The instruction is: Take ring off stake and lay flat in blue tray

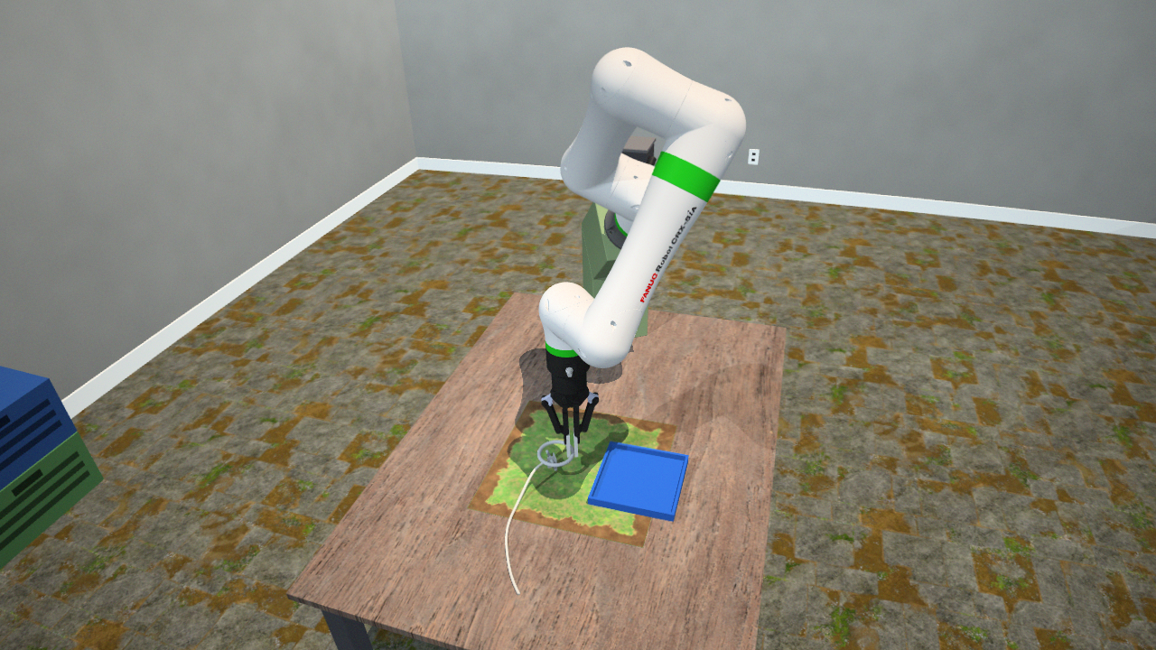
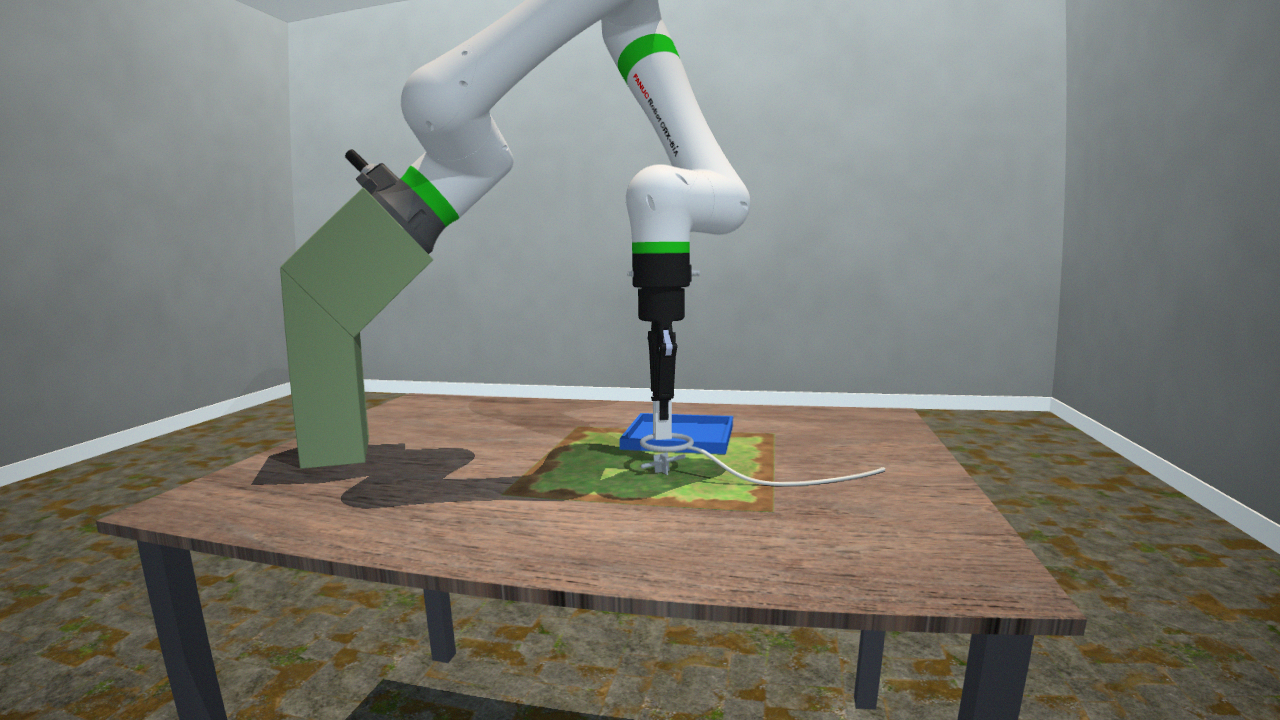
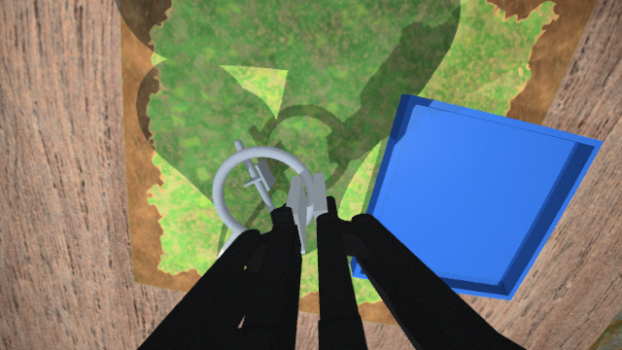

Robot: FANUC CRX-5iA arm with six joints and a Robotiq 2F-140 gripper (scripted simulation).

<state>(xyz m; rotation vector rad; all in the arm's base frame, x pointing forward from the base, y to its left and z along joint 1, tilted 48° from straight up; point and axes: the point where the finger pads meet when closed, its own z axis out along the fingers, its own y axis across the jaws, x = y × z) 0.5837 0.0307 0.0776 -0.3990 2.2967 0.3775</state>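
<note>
Now: hand 16 cm to the right of the blue tray, 7 cm above it and 2 cm past it. Also, from my hand: mat (9 cm below, 1 cm to the left, 1 cm behind); then grey stake (7 cm below, 4 cm to the right, 2 cm ahead); then white ring (3 cm to the right, 3 cm below, 2 cm ahead).
</note>
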